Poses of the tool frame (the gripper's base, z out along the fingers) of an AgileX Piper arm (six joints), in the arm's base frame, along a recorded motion.
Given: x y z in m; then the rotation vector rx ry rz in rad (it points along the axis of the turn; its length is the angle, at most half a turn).
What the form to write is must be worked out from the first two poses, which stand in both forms.
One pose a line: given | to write
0.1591, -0.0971, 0.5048, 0.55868, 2.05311, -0.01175 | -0.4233, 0.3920, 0.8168, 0.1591; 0.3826, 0.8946, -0.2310, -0.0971; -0.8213, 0.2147, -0.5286, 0.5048; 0, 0, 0, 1
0.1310, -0.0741, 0.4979, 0.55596, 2.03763, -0.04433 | -0.4107, 0.4027, 0.8180, 0.1310; 0.3667, 0.8944, -0.2562, -0.0741; -0.8348, 0.1948, -0.5150, 0.4979; 0, 0, 0, 1
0.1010, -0.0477, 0.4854, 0.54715, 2.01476, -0.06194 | -0.3924, 0.4036, 0.8265, 0.1010; 0.3520, 0.8961, -0.2704, -0.0477; -0.8498, 0.1848, -0.4937, 0.4854; 0, 0, 0, 1
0.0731, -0.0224, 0.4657, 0.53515, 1.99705, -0.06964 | -0.3787, 0.3986, 0.8353, 0.0731; 0.3394, 0.8994, -0.2753, -0.0224; -0.8610, 0.1793, -0.4759, 0.4657; 0, 0, 0, 1
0.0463, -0.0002, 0.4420, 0.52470, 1.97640, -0.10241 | -0.3630, 0.4053, 0.8390, 0.0463; 0.3164, 0.9005, -0.2981, -0.0002; -0.8764, 0.1573, -0.4551, 0.4420; 0, 0, 0, 1
